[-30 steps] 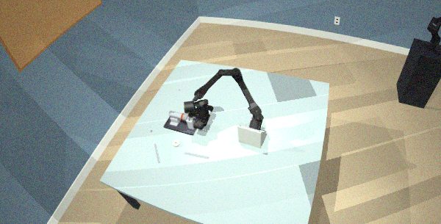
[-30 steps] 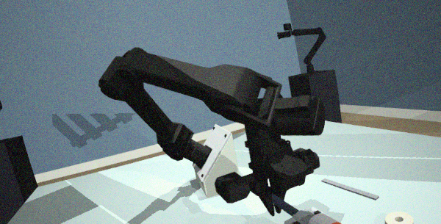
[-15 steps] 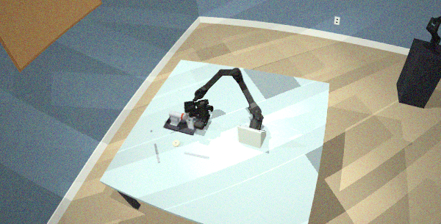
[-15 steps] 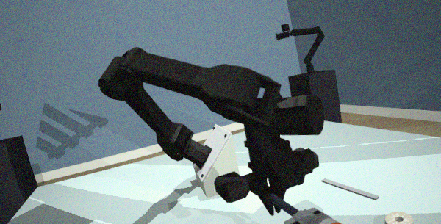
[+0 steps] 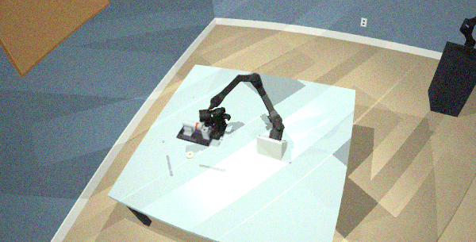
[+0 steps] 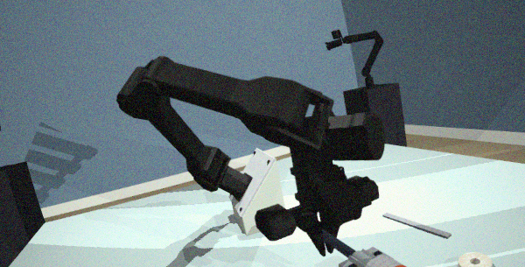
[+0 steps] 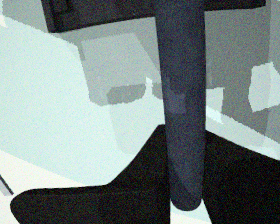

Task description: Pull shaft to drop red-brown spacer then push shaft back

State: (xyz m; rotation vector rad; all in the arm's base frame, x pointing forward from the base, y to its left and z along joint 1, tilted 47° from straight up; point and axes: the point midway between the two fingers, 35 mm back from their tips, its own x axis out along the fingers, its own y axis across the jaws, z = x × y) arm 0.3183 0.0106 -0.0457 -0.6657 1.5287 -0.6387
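My gripper tip is 70 mm short of the shaft and 30 mm below it. The rest, counted from my gripper tip: fixture (190 mm ahead, 10 mm to the left); then red-brown spacer (160 mm ahead, 10 mm to the left, 30 mm above); then cream washer (140 mm ahead, 180 mm to the left, 40 mm below).
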